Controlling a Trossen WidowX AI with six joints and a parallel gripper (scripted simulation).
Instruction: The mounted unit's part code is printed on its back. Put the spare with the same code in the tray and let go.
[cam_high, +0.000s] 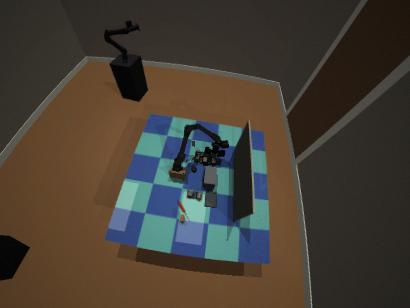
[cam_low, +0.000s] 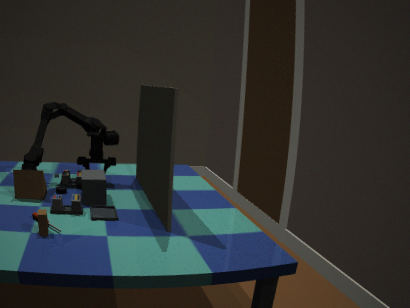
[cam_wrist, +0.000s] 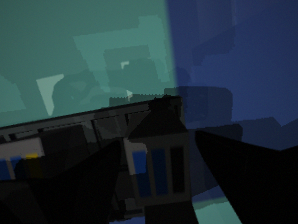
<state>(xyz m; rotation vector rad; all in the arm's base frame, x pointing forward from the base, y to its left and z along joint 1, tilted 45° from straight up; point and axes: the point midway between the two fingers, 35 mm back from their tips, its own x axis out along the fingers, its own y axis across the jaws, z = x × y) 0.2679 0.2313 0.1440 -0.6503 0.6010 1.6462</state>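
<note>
The flat dark tray lies 41 cm to the right of my gripper tip, 8 cm ahead of it and 1 cm below it. Also, from my gripper tip: grey mounted unit 22 cm to the right, 3 cm above, 2 cm ahead; tall grey panel 25 cm ahead, 21 cm above, 19 cm to the right.
</note>
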